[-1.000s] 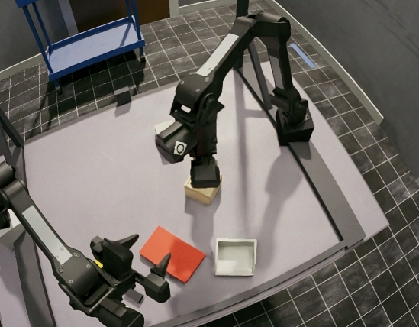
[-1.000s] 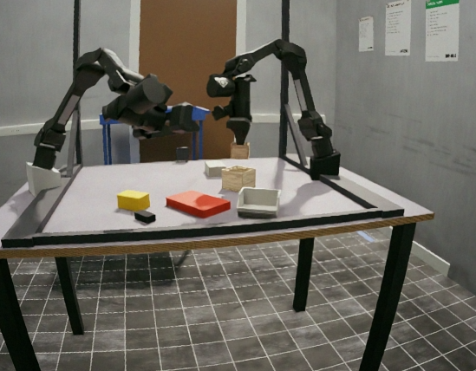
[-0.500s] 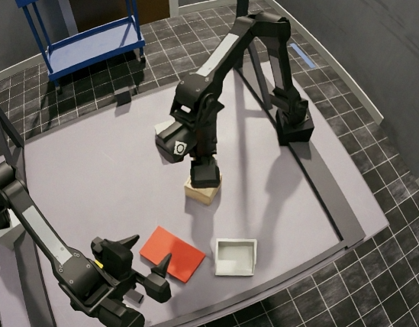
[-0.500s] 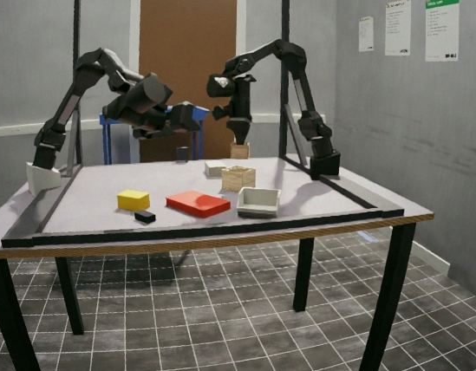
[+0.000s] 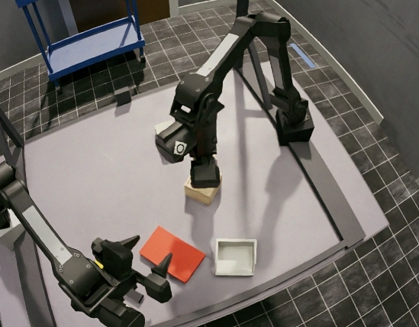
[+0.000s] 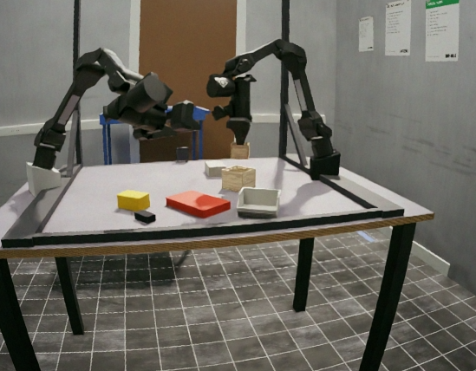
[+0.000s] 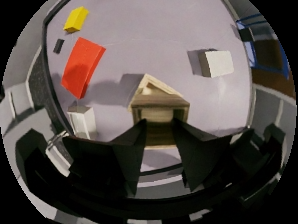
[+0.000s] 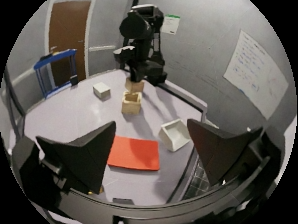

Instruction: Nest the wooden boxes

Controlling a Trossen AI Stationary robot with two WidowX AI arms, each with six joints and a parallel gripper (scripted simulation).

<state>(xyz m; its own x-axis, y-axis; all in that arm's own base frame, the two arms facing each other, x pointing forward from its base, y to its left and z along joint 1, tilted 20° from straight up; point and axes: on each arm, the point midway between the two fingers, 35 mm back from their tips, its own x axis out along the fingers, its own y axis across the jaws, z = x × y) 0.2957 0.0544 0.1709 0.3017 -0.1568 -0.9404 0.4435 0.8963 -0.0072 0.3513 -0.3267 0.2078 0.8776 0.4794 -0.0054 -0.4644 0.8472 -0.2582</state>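
My left hand is 50 mm above the small wooden box. Also, from my left hand: pale grey tray: 220 mm ahead, 10 mm to the right, 130 mm below; white block: 190 mm behind, 40 mm to the right, 140 mm below; flat red block: 150 mm ahead, 150 mm to the right, 150 mm below.
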